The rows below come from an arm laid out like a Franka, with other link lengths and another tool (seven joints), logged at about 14 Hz.
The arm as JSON. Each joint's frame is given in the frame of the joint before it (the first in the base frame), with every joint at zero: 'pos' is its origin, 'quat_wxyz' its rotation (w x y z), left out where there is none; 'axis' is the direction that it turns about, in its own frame. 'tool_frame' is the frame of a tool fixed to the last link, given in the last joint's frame.
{
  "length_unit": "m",
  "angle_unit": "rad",
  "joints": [
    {
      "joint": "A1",
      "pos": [
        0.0,
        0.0,
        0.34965
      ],
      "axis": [
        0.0,
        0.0,
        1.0
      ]
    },
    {
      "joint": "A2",
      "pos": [
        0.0,
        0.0,
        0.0
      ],
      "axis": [
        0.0,
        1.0,
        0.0
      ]
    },
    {
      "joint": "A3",
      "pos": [
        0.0,
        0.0,
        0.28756
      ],
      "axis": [
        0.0,
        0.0,
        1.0
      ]
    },
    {
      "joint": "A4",
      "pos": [
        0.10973,
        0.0,
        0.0
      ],
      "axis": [
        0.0,
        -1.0,
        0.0
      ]
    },
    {
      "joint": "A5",
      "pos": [
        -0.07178,
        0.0,
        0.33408
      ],
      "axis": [
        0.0,
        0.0,
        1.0
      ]
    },
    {
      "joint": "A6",
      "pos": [
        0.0,
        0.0,
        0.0
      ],
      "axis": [
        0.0,
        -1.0,
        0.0
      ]
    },
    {
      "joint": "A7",
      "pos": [
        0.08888,
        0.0,
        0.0
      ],
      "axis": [
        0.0,
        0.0,
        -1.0
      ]
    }
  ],
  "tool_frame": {
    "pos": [
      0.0,
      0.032,
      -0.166
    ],
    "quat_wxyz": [
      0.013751,
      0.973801,
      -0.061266,
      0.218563
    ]
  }
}
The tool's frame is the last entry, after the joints.
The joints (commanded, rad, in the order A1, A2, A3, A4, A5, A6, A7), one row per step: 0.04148, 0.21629, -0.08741, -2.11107, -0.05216, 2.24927, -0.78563; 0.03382, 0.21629, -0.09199, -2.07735, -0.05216, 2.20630, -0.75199; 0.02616, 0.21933, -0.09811, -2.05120, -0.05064, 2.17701, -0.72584; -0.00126, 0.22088, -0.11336, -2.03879, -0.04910, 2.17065, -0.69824; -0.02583, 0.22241, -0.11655, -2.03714, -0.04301, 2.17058, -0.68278; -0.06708, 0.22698, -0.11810, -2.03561, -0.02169, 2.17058, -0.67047; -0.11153, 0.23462, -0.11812, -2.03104, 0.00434, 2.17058, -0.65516; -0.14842, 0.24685, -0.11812, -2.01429, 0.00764, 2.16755, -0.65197; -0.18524, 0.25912, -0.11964, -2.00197, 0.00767, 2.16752, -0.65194; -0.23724, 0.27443, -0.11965, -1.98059, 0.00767, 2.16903, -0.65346
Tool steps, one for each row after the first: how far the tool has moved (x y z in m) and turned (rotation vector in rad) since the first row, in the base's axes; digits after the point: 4 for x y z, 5 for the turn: 0.0049, -0.0060, 0.0094, -0.00486, 0.00729, -0.04743; 0.0089, -0.0128, 0.0154, -0.00828, 0.01187, -0.08926; 0.0112, -0.0348, 0.0187, -0.01312, 0.00574, -0.16014; 0.0109, -0.0485, 0.0186, -0.01055, 0.00473, -0.20702; 0.0092, -0.0688, 0.0170, 0.00424, 0.00623, -0.27549; 0.0077, -0.0896, 0.0150, 0.02243, 0.00695, -0.35161; 0.0080, -0.1094, 0.0143, 0.02335, 0.00472, -0.39335; 0.0061, -0.1302, 0.0122, 0.02168, 0.00430, -0.43133; 0.0040, -0.1591, 0.0117, 0.01932, -0.00371, -0.48104
